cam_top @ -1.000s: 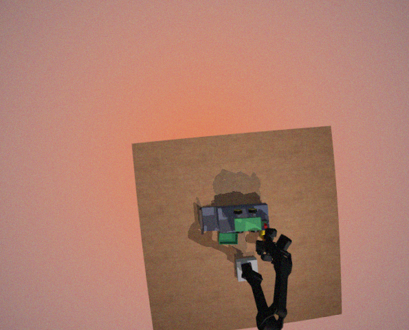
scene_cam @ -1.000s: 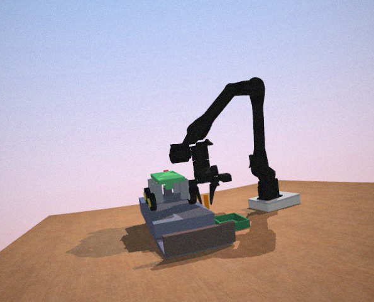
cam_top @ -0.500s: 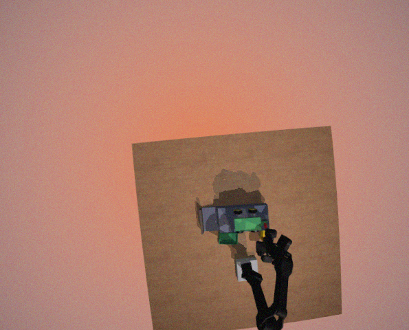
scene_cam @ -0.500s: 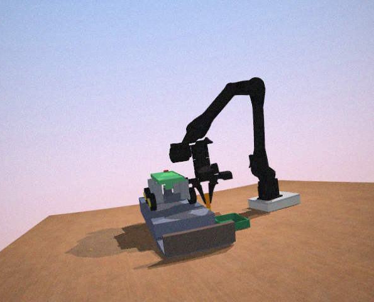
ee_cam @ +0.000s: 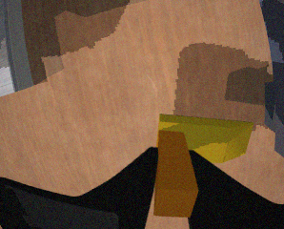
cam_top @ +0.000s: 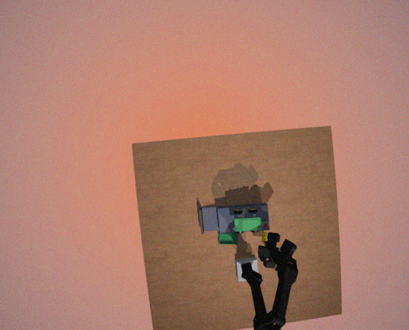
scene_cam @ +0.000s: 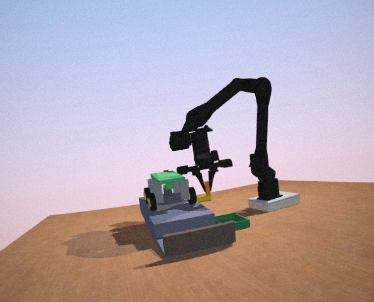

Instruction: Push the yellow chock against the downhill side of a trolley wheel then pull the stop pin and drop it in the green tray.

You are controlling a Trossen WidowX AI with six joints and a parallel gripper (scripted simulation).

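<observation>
The stop pin is 140 mm ahead of my gripper tip and 60 mm above it. The rest, counted from my gripper tip: grey ramp 170 mm ahead, 100 mm to the left, 30 mm below; yellow chock 20 mm ahead, 10 mm to the right, 10 mm below; trolley 170 mm ahead, 90 mm to the left, 40 mm above.
</observation>
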